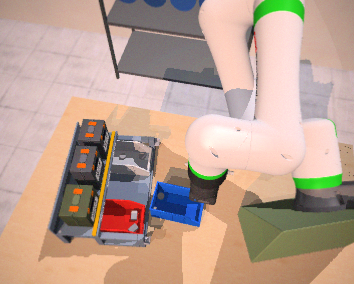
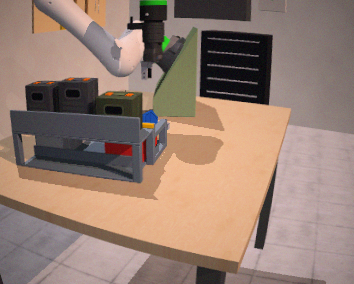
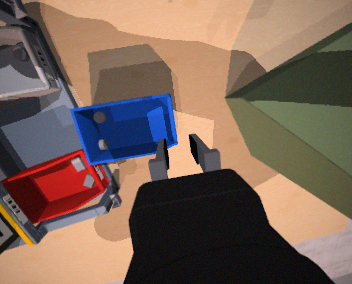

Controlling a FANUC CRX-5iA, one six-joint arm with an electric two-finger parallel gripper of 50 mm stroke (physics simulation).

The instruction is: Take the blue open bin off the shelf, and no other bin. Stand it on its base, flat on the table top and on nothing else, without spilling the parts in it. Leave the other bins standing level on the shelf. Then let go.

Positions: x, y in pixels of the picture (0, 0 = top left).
Scene:
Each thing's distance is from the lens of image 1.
blue open bin point(image 1: 175, 206): 1.13 m
red bin point(image 1: 116, 218): 1.12 m
grey bin point(image 1: 132, 164): 1.20 m

